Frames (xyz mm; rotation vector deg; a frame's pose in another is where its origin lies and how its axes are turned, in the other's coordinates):
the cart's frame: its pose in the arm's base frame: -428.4 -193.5 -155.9 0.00 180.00 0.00
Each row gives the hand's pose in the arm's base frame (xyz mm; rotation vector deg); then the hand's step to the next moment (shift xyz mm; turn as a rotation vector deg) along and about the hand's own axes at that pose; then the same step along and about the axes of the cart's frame.
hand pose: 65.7 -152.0 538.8 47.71 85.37 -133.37
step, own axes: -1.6 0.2 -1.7 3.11 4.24 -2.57
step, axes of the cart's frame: -1.9 1.3 -0.3 -0.45 0.69 5.79
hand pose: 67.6 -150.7 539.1 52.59 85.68 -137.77
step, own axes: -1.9 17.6 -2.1 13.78 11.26 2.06
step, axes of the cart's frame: -10.1 -7.1 12.9 6.88 -4.81 15.82
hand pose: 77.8 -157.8 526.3 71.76 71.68 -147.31
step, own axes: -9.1 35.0 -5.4 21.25 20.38 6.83
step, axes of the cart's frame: -21.5 -22.9 18.7 11.97 -11.91 25.07
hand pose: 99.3 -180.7 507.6 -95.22 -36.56 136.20
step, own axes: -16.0 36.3 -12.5 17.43 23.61 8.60
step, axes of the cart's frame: -21.1 -35.4 5.8 11.90 -16.67 22.71
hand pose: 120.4 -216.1 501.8 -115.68 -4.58 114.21
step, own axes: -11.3 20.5 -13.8 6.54 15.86 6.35
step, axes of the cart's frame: -9.7 -24.7 -5.7 8.73 -12.38 10.25
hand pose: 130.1 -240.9 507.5 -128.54 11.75 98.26
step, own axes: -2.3 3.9 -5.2 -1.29 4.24 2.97
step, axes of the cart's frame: -3.0 -5.5 -2.8 4.33 -3.12 0.13
